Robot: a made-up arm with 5 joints.
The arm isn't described. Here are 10 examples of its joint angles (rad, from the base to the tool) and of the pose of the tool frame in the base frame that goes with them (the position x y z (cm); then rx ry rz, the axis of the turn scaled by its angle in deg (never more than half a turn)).
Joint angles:
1: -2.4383 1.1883 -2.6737 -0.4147 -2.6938
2: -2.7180 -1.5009 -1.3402 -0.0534 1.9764
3: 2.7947 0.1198 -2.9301 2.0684 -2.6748
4: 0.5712 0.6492 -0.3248 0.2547 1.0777
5: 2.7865 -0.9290 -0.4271 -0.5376 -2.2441
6: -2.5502 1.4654 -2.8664 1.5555 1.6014
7: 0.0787 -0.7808 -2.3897 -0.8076 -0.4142
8: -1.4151 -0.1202 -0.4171 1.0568 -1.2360
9: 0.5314 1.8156 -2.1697 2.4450 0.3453
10: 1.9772 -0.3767 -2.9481 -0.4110 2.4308
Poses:
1: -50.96 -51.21 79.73 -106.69 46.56 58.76
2: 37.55 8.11 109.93 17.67 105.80 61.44
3: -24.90 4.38 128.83 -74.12 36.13 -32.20
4: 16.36 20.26 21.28 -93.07 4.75 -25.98
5: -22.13 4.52 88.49 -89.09 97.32 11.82
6: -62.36 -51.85 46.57 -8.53 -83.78 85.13
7: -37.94 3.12 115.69 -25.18 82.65 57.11
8: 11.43 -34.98 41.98 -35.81 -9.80 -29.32
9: 35.64 28.85 0.64 -95.75 64.91 62.27
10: 8.45 -35.86 119.60 107.32 94.74 31.73
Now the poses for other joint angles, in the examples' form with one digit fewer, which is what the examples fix.
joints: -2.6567 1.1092 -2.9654 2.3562 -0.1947
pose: -59.3 -36.7 73.9 -26.7 70.2 -130.9
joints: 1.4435 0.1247 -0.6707 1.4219 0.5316
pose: -0.3 41.6 41.2 -85.1 -32.5 52.3
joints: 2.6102 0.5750 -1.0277 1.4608 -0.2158
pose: -42.2 20.9 31.8 -46.9 -67.0 151.8
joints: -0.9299 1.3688 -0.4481 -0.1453 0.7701
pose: 10.9 1.0 10.7 -68.9 72.8 -67.8
